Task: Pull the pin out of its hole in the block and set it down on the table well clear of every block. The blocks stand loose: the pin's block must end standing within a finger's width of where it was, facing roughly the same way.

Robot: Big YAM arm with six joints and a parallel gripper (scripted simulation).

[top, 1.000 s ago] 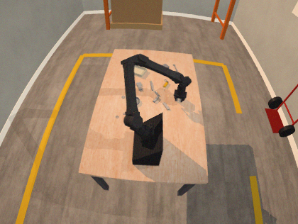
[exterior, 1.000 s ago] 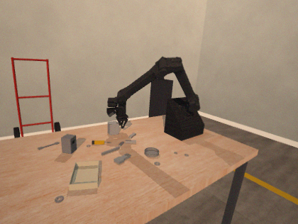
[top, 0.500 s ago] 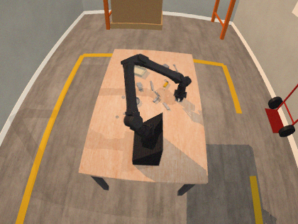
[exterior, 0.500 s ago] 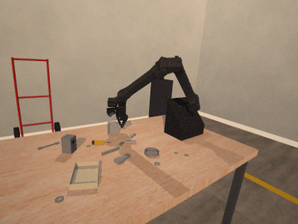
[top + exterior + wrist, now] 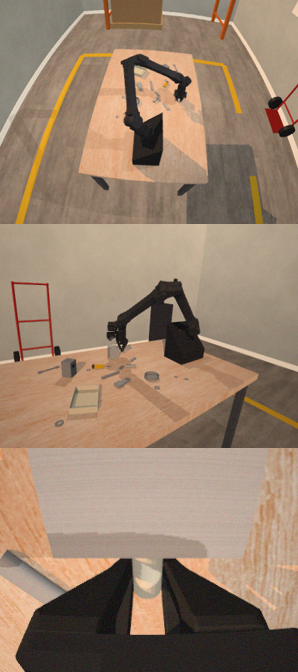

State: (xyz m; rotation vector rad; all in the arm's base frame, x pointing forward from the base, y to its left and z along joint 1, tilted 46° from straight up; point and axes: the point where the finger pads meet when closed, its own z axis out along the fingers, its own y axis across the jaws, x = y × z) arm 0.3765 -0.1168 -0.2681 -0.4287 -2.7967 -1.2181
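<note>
Now: the pale pin 2 cm ahead of my hand and 1 cm to the right of it. The rest, counted from my hand: darker grey block: 40 cm ahead, 8 cm to the left, 1 cm above; yellow-handled screwdriver: 22 cm ahead, 9 cm to the left, 4 cm below; light grey block: 5 cm ahead, 2 cm to the right.
</note>
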